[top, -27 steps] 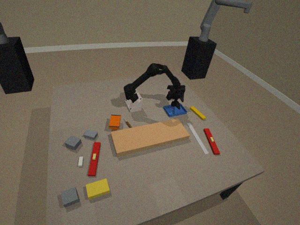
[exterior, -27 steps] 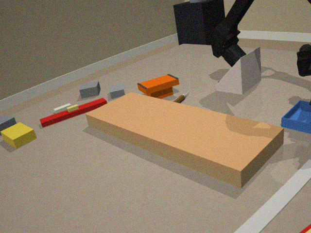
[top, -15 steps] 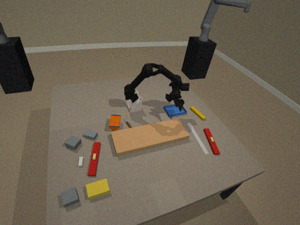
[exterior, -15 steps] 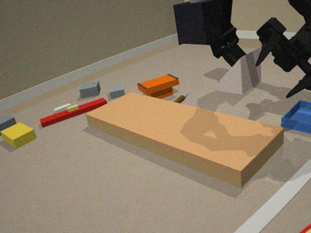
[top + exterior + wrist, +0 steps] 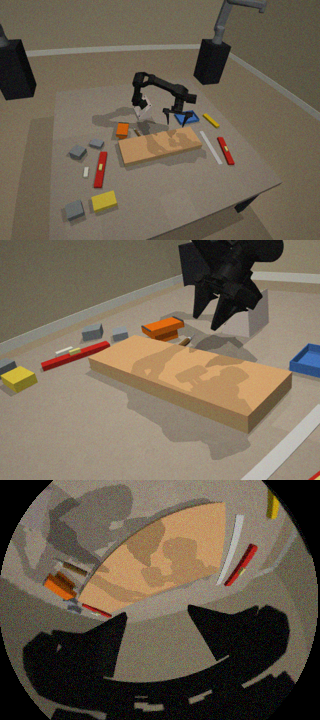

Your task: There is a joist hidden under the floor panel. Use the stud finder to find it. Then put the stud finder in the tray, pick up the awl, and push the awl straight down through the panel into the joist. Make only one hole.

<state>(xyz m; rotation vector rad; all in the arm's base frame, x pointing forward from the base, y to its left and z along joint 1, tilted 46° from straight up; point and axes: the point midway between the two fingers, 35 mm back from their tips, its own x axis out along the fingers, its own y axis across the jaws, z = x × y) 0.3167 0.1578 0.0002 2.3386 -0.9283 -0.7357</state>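
Right now my gripper tip is 140 mm past the orange stud finder, 310 mm to the left of it and 140 mm above it. From my gripper tip the other things lie so: white strip: 110 mm ahead, 240 mm to the left, 150 mm below; awl: 160 mm behind, 210 mm to the right, 140 mm below; blue tray: 200 mm behind, 220 mm to the left, 130 mm below.
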